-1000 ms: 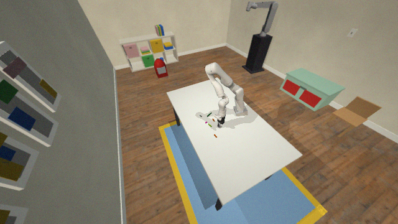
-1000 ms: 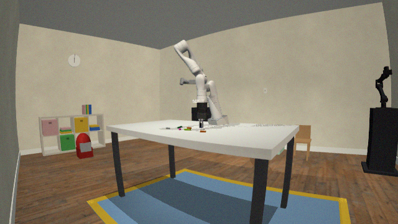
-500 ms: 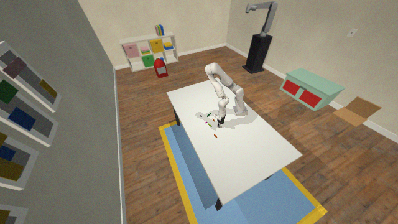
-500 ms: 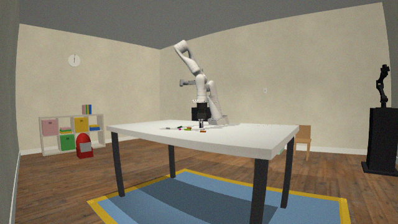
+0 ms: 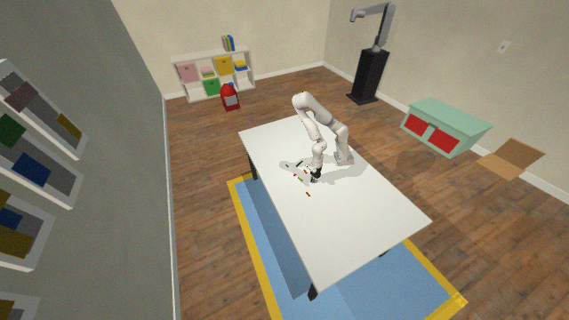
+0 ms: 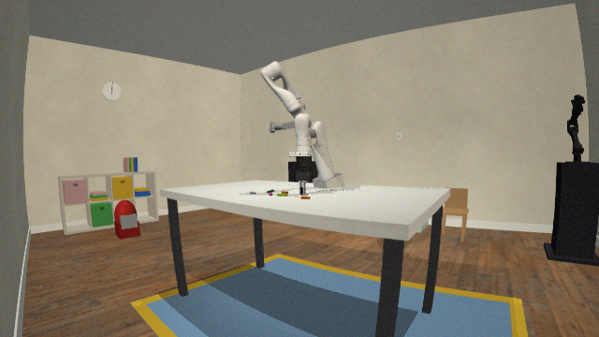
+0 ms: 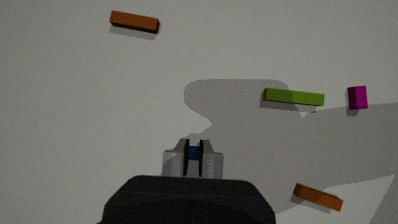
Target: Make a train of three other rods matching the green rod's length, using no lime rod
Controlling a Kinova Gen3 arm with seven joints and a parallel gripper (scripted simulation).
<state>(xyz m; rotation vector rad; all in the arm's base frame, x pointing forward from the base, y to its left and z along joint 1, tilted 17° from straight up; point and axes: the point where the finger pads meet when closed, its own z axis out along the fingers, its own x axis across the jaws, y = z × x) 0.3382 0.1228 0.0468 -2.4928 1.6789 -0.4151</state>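
My hand is 10 mm above the blue rod. Round my hand: green rod 210 mm to the right, 20 mm below, 20 mm ahead; lime rod 80 mm ahead, 60 mm to the right, 20 mm below; magenta rod 110 mm to the right, 100 mm ahead, 20 mm below.
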